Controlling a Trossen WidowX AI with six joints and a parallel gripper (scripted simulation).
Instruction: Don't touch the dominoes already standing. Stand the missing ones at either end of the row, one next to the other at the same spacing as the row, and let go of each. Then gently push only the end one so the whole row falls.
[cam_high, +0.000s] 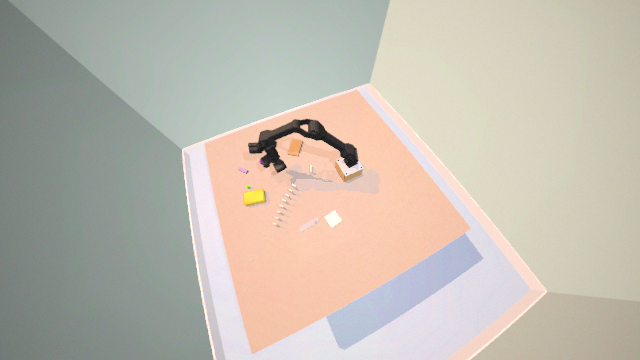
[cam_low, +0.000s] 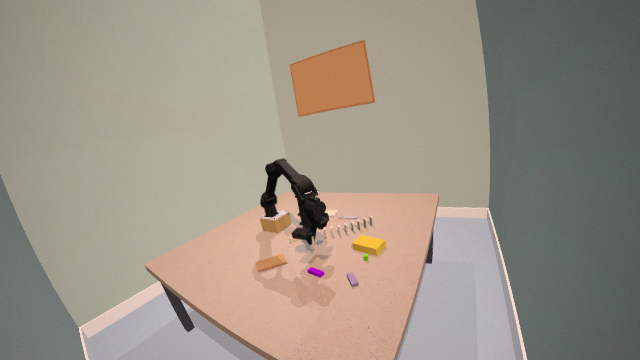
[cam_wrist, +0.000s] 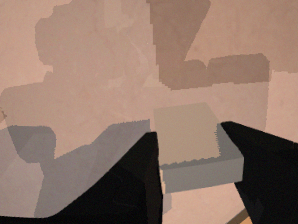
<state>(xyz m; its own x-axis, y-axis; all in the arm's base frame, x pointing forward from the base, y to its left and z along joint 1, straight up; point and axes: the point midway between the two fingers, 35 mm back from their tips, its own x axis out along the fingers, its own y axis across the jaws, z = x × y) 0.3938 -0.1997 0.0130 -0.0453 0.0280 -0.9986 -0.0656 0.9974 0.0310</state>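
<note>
Right now the magenta block is 11 cm to the right of my gripper tip, 7 cm ahead of it and 6 cm below it. Also, from my gripper tip: yellow block: 21 cm ahead, 10 cm to the left, 5 cm below; then orange flat piece: 15 cm behind, 12 cm to the right, 6 cm below; then small green cube: 23 cm ahead, 5 cm below, 2 cm to the left.
</note>
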